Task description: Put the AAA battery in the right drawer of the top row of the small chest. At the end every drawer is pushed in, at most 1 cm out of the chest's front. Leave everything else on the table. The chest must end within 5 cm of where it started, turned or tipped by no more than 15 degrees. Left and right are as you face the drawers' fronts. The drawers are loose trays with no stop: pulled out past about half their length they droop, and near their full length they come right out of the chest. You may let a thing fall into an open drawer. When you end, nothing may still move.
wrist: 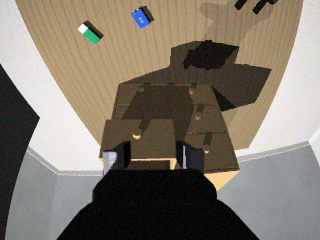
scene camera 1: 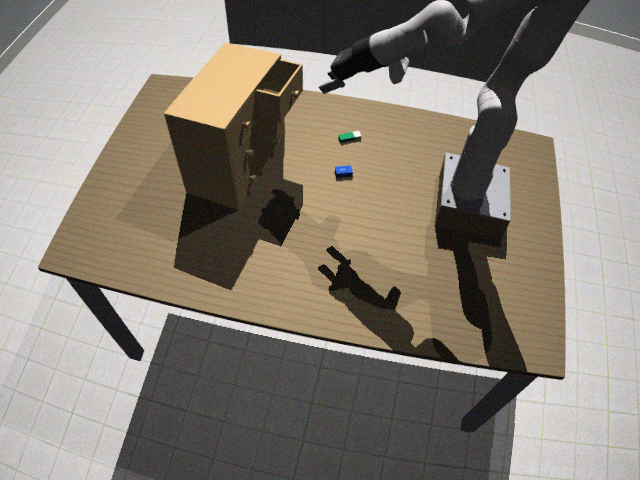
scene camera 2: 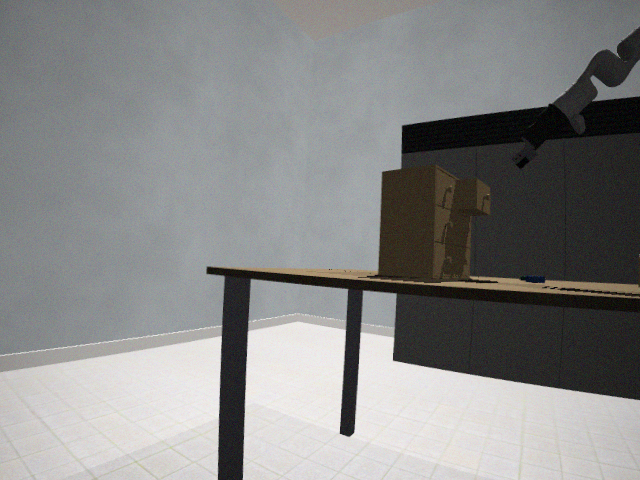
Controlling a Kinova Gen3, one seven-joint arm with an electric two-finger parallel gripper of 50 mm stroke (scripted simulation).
Scene:
my gripper: wrist 153, 150; scene camera 1; scene camera 2
small wooden chest: wrist; scene camera 1; scene camera 2 407, 241
same spot on my gripper: [scene camera 2: 525, 153] = [scene camera 1: 334, 88]
same spot on small wooden chest: [wrist: 219, 178] = [scene camera 1: 217, 114]

